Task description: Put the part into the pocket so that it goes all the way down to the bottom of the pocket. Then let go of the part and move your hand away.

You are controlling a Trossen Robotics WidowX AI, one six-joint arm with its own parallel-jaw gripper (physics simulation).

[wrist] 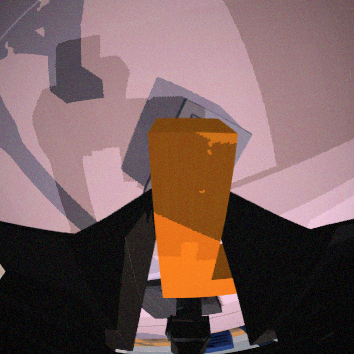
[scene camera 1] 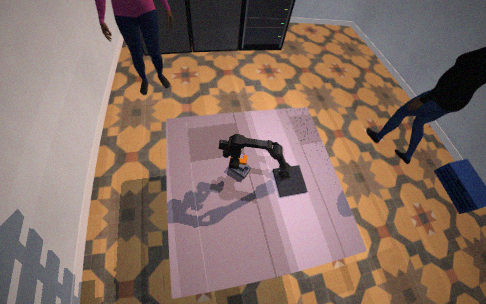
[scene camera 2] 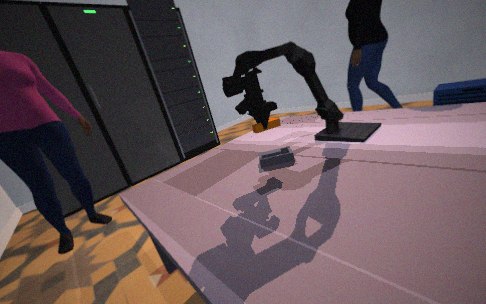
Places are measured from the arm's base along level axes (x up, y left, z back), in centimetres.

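Where they show: gripper, fingertip midpoint: [wrist: 186, 195] [scene camera 1: 235, 160] [scene camera 2: 263, 128]; arm's base, origin of the base link: [scene camera 1: 283, 174] [scene camera 2: 332, 131].
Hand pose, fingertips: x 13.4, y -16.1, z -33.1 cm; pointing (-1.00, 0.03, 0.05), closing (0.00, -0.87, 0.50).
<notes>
Things, the pixels of their top centre, and the offset from my fingertips. Level surfaces: height alone.
- orange part, middle of its top: [wrist: 219, 249] [scene camera 2: 263, 121] [scene camera 1: 238, 157] dz +2.1, dx +2.5, dy -0.5 cm
- grey block with the pocket, middle of its top: [scene camera 2: 274, 152] [scene camera 1: 239, 167] dz +3.9, dx -12.1, dy +0.2 cm
- pinkish table, its level: dx -15.8 cm
The orange part [scene camera 1: 243, 159] [scene camera 2: 273, 123] [wrist: 192, 175] is a long block, held between the fingers. My gripper [scene camera 1: 239, 161] [scene camera 2: 264, 125] [wrist: 186, 195] is shut on it, fingers pointing down. The grey block with the pocket [scene camera 1: 239, 172] [scene camera 2: 276, 159] [wrist: 137, 145] rests on the table. In scene camera 2 the part is in the air above the block, with a gap between them. In the wrist view the part covers much of the block and most of the pocket opening, and the block looks turned relative to the part.
The arm's dark base plate [scene camera 1: 298, 188] [scene camera 2: 357, 131] is on the pinkish table [scene camera 1: 215, 255] [scene camera 2: 390, 200], to the right of the pocket block in both scene views. The arm's shadow falls across the table. Two people, dark cabinets [scene camera 1: 215, 25] [scene camera 2: 100, 90] and a blue crate [scene camera 1: 462, 185] [scene camera 2: 460, 92] are beyond the table.
</notes>
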